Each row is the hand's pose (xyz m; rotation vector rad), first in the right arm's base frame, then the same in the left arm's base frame.
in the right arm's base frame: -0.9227 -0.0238 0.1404 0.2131 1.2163 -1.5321
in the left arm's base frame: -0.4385 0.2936 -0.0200 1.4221 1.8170 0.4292
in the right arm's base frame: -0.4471 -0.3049 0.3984 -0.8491 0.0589 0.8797
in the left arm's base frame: 0.1141 0.0871 -0.1742 0.8605 -1.1586 0.5888
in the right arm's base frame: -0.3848 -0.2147 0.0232 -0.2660 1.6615 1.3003
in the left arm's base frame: 0.1283 0.3812 0.0829 0.4139 -0.4667 2.2257
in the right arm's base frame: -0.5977 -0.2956 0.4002 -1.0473 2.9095 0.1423
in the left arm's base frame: -0.0262 0.1078 -0.2260 -0.6904 1.0069 1.8249
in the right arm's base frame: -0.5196 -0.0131 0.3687 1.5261 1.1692 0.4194
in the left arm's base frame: -0.0760 0.0133 0.0488 -1.9896 -0.2557 -1.9404
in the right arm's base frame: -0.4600 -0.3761 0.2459 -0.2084 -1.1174 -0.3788
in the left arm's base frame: 0.1311 0.2550 -0.1728 1.8024 -0.7196 -1.1043
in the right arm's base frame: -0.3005 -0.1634 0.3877 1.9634 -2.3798 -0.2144
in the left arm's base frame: 0.1864 0.0167 0.0031 -1.0434 0.6216 1.2589
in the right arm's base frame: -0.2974 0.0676 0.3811 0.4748 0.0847 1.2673
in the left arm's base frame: 0.0909 -0.0674 0.1960 1.8424 -1.6470 1.3492
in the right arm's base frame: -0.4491 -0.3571 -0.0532 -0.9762 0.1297 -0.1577
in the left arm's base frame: 0.1299 0.5166 -0.0262 1.0165 -0.2535 0.0696
